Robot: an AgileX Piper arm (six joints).
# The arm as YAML. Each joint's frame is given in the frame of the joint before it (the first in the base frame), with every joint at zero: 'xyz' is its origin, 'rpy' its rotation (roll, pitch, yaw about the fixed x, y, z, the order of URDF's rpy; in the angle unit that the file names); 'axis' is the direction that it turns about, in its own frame. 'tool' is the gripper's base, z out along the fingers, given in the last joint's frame.
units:
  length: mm
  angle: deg
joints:
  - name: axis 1
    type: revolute
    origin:
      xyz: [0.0, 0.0, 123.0]
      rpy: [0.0, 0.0, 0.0]
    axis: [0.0, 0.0, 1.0]
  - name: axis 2
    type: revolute
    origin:
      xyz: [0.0, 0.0, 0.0]
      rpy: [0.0, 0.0, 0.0]
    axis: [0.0, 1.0, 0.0]
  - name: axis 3
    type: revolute
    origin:
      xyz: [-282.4, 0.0, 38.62]
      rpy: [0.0, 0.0, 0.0]
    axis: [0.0, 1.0, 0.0]
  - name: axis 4
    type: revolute
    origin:
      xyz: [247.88, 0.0, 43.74]
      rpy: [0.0, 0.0, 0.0]
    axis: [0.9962, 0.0, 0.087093]
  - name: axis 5
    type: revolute
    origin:
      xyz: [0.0, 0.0, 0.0]
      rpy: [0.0, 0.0, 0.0]
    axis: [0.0, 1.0, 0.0]
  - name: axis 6
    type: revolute
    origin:
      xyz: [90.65, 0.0, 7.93]
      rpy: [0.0, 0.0, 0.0]
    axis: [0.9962, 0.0, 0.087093]
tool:
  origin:
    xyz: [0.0, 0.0, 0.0]
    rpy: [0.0, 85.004, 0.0]
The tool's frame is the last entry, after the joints.
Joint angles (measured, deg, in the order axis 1, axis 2, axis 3, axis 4, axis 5, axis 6), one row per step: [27.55 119.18 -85.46 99.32 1.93 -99.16]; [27.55 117.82 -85.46 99.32 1.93 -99.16]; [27.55 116.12 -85.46 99.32 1.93 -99.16]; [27.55 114.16 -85.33 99.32 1.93 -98.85]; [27.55 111.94 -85.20 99.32 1.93 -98.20]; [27.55 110.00 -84.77 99.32 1.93 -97.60]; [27.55 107.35 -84.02 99.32 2.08 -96.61]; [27.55 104.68 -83.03 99.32 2.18 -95.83]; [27.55 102.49 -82.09 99.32 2.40 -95.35]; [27.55 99.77 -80.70 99.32 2.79 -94.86]
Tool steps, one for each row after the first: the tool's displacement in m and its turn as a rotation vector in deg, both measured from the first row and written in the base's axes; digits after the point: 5 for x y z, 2 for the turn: [-0.00187 -0.00098 0.01141 0.63 -1.21 0.00]; [-0.00455 -0.00237 0.02560 1.42 -2.71 0.00]; [-0.00833 -0.00435 0.04111 2.50 -4.20 -0.14]; [-0.01313 -0.00685 0.05858 3.99 -5.76 -0.40]; [-0.01826 -0.00953 0.07185 5.16 -6.82 -0.64]; [-0.02613 -0.01337 0.08870 6.91 -8.04 -0.87]; [-0.03487 -0.01775 0.10384 8.36 -9.16 -1.04]; [-0.04261 -0.02140 0.11517 9.43 -10.03 -0.98]; [-0.05291 -0.02608 0.12746 10.60 -10.95 -0.75]
